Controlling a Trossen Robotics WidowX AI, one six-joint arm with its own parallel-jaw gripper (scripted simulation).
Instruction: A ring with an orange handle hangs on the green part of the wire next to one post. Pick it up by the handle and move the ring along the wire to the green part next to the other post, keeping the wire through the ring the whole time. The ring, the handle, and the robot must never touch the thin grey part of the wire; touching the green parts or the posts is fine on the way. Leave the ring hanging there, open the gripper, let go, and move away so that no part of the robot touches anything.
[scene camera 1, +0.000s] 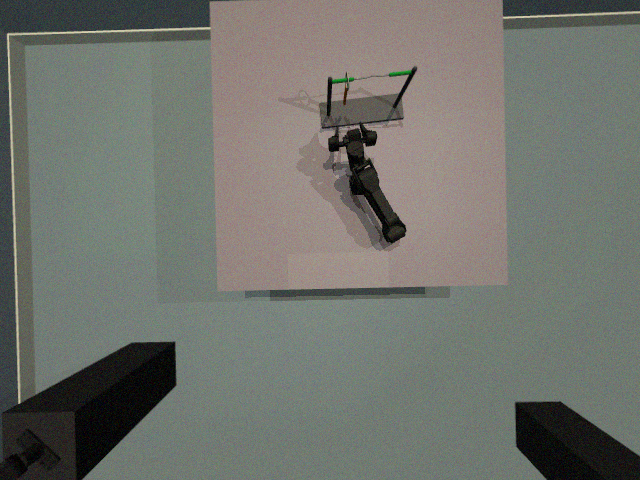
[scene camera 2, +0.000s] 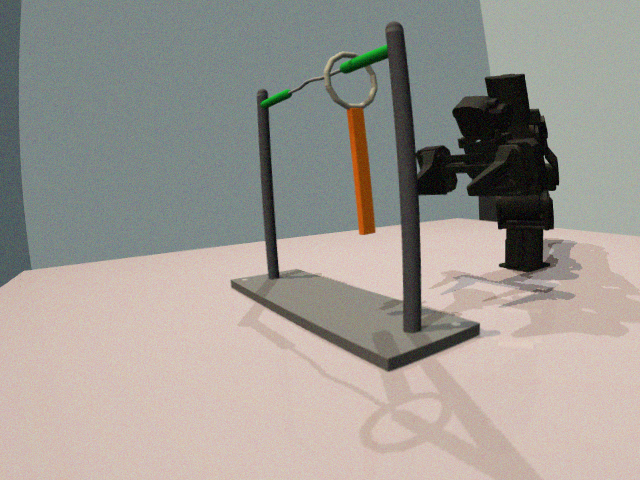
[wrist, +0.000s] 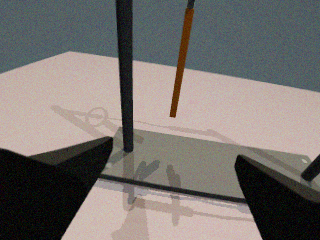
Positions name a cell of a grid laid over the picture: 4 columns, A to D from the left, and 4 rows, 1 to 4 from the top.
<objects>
My gripper shows in scene camera 1 (C2), in scene camera 2 (C2) and in the wrist view (C3).
</objects>
